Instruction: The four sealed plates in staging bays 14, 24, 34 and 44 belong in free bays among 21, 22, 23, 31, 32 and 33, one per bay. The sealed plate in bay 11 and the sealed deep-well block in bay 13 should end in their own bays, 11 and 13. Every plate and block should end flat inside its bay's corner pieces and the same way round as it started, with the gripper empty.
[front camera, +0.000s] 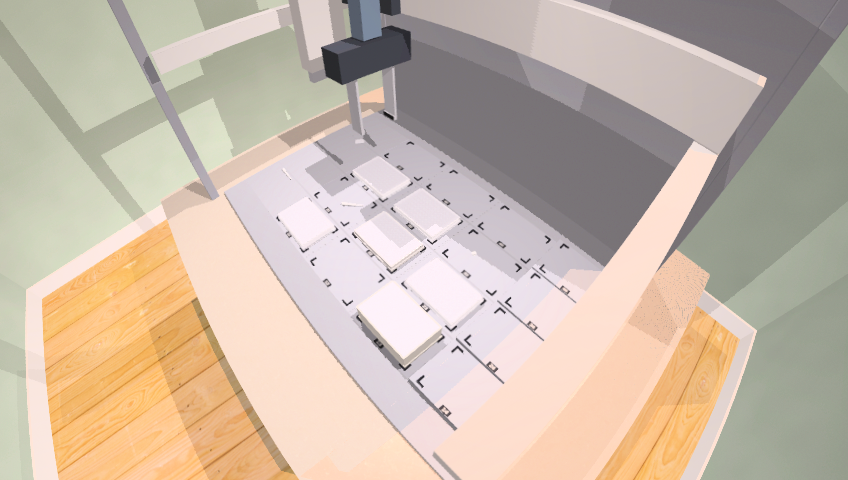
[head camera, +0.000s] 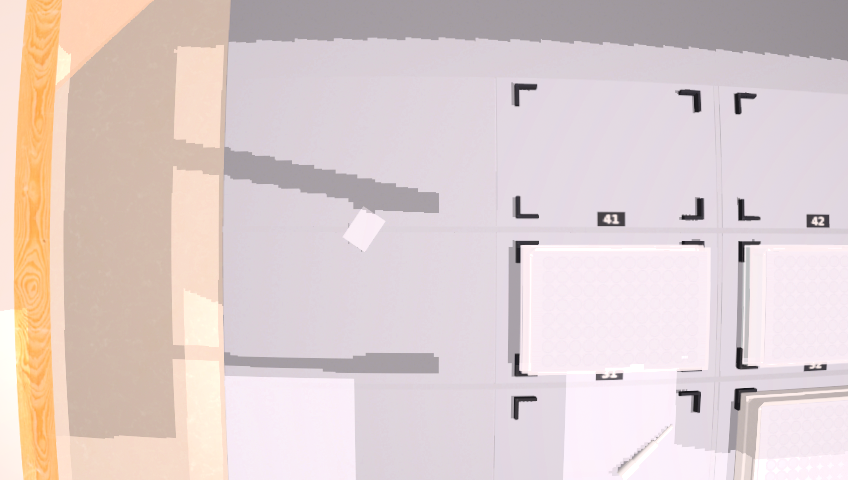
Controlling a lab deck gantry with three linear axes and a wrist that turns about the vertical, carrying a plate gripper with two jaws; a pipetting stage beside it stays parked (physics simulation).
Labels:
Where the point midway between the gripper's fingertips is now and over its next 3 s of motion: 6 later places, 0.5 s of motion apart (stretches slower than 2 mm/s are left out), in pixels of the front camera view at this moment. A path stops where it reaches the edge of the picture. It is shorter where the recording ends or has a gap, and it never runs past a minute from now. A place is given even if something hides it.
My gripper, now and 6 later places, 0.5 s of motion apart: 375, 123; 375, 146; 408, 212; 435, 241; 436, 238; 436, 229; 442, 224

